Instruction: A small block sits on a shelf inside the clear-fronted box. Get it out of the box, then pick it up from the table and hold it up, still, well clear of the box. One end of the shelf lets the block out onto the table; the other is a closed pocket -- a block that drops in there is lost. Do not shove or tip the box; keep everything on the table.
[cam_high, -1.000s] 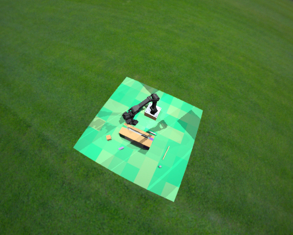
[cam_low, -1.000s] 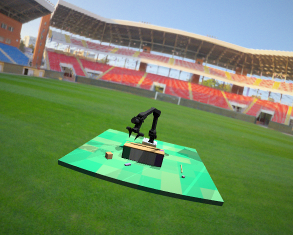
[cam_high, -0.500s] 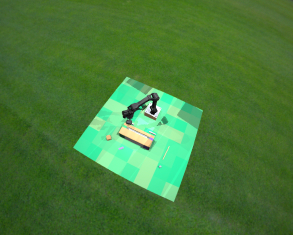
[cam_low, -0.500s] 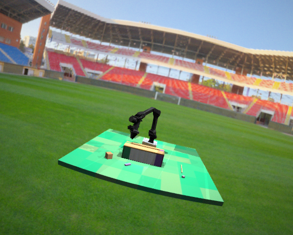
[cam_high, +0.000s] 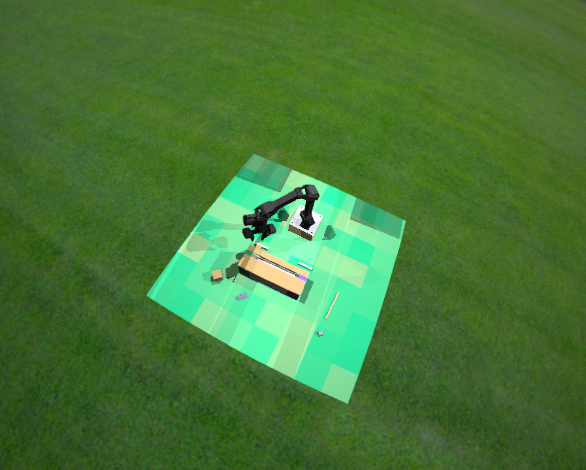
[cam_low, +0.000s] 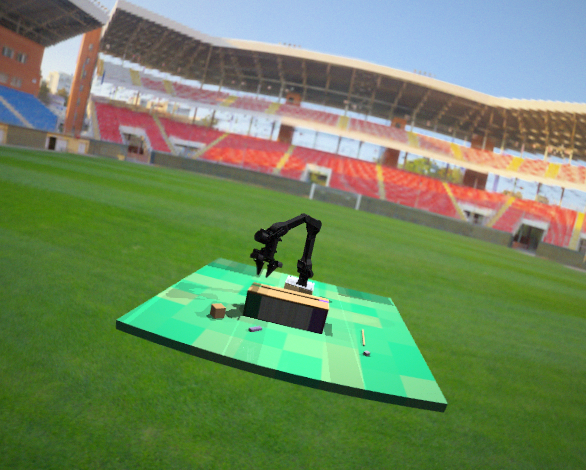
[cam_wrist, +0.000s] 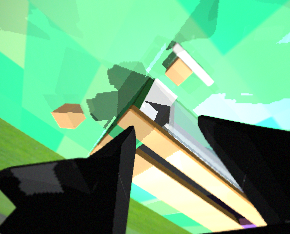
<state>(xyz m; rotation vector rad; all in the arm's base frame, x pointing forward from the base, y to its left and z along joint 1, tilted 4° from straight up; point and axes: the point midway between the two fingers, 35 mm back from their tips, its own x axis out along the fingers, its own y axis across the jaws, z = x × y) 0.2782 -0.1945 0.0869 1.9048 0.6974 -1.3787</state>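
Right now my gripper tip is 14 cm above the small block and 2 cm past it. The rest, counted from my gripper tip: thin tan stick: 56 cm to the left, 15 cm below, 8 cm ahead; small grey piece: 57 cm to the left, 26 cm ahead, 15 cm below; purple piece: 29 cm ahead, 15 cm below, 7 cm to the left.
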